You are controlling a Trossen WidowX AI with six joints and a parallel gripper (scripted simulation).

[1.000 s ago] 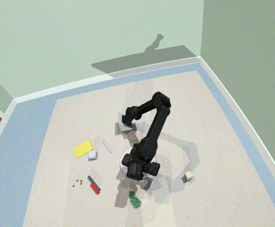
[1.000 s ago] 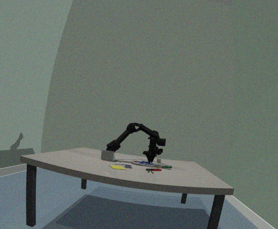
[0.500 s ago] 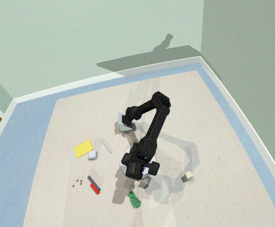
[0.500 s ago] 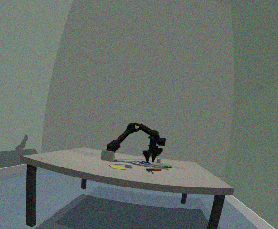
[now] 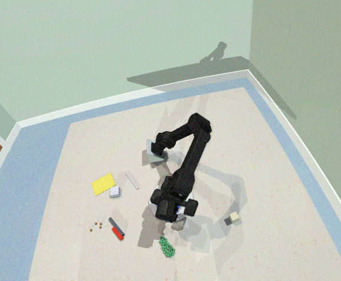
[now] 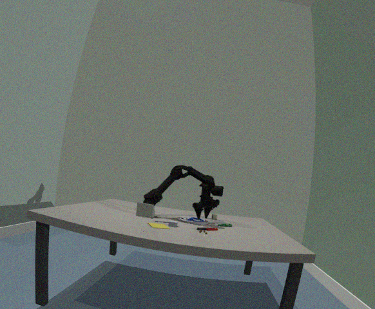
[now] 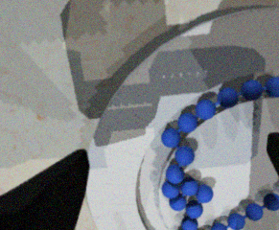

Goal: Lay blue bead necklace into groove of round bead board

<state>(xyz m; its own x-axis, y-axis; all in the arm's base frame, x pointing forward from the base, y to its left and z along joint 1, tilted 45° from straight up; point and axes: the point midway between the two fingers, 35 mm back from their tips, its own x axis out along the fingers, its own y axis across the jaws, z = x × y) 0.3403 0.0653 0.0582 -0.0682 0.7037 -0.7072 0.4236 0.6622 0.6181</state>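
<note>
Now: gripper tip 60 mm past the round bead board, 30 mm to the left of it and 10 mm above it. The rest, counted from my gripper tip: grey tool 70 mm ahead, 270 mm to the right, 20 mm below; cream cube 60 mm ahead, 230 mm to the left, 10 mm below; stick 190 mm behind, 220 mm to the right, 20 mm below.
</note>
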